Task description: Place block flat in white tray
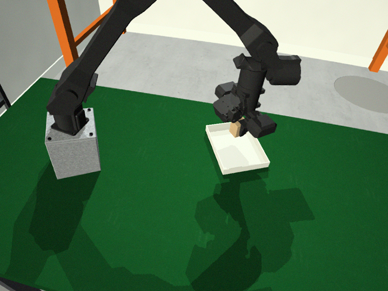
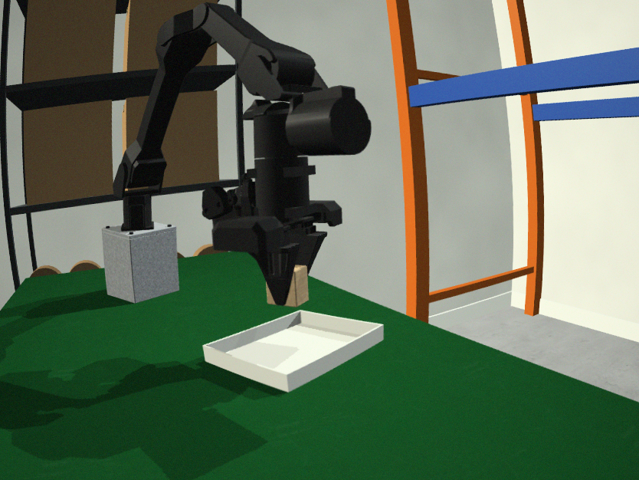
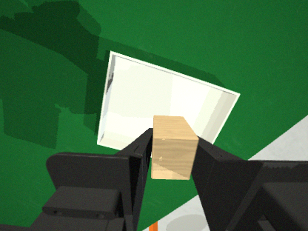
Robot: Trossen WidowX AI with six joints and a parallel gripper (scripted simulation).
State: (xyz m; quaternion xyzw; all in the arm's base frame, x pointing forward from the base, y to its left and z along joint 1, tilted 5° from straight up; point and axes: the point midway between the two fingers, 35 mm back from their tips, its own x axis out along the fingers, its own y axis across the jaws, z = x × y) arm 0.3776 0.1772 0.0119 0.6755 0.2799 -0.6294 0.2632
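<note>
The white tray lies 90 mm below my hand. From my hand the other things lie so: wooden block: 20 mm below.
</note>
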